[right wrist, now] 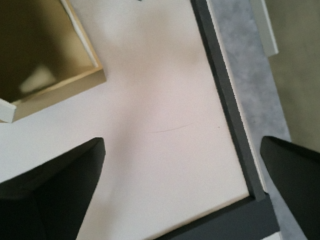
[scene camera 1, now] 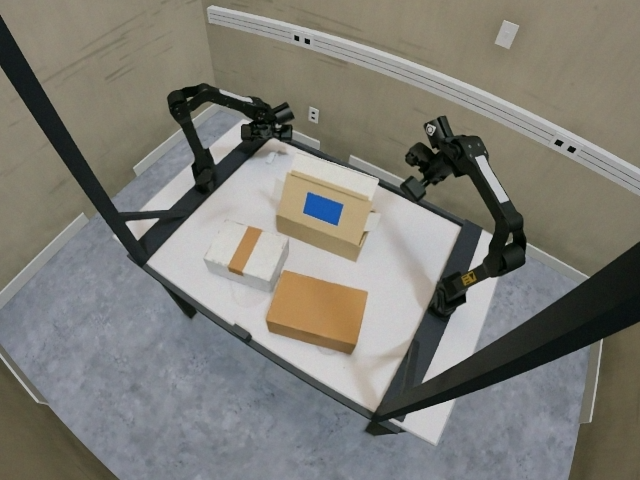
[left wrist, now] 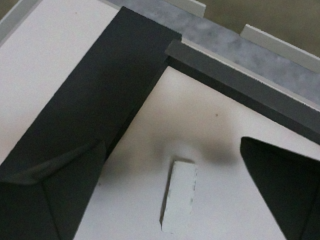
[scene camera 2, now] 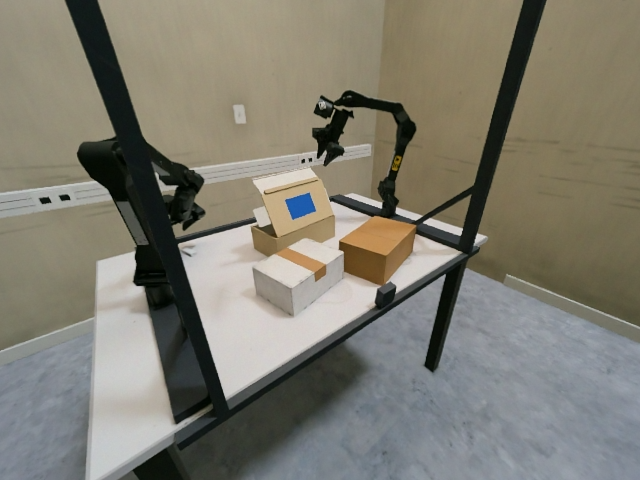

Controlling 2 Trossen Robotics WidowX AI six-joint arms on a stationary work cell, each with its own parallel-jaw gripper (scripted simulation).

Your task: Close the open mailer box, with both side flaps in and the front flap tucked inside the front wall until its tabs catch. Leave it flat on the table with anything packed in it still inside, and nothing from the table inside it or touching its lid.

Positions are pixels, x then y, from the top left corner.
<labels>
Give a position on a white box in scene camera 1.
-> At 251, 256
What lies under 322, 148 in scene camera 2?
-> The right gripper.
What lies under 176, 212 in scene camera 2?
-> The left gripper.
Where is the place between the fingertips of the left gripper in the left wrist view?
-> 172, 145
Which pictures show the brown box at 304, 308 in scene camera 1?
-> Scene camera 1 and scene camera 2 only.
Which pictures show the white box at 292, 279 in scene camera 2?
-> Scene camera 1 and scene camera 2 only.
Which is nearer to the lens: the white box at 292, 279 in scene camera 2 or the brown box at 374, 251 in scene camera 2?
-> The white box.
</labels>
